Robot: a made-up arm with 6 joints. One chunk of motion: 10 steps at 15 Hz.
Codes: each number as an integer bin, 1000 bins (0 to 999) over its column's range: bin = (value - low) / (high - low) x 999, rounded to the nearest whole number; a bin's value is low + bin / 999 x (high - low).
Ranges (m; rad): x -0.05..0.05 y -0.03..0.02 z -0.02..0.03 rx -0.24..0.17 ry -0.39..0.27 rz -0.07..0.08
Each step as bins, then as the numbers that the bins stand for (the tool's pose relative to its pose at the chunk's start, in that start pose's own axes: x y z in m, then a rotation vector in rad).
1 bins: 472 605 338 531 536 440
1 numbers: -0.0028 0.0003 -0.0031 -0.0221 -0.0359 -0.0039
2 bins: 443 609 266 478 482 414
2 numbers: -0.0057 0.0005 -0.0067 -0.0438 -0.0716 -0.0078
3 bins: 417 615 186 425 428 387
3 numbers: -0.0083 0.0008 -0.0107 -0.0656 -0.1072 -0.0119
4 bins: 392 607 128 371 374 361
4 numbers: -0.0108 0.0004 -0.0136 -0.0877 -0.1429 -0.0158
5 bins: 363 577 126 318 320 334
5 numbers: -0.0137 -0.0011 -0.0137 -0.1095 -0.1786 -0.0198
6 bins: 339 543 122 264 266 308
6 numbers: -0.0161 -0.0028 -0.0139 -0.1317 -0.2143 -0.0238
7 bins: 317 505 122 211 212 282
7 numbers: -0.0183 -0.0047 -0.0139 -0.1534 -0.2499 -0.0277
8 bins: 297 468 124 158 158 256
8 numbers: -0.0203 -0.0066 -0.0138 -0.1752 -0.2856 -0.0316
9 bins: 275 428 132 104 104 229
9 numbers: -0.0225 -0.0086 -0.0134 -0.1973 -0.3213 -0.0356
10 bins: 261 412 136 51 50 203
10 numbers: -0.0239 -0.0094 -0.0132 -0.2191 -0.3570 -0.0395
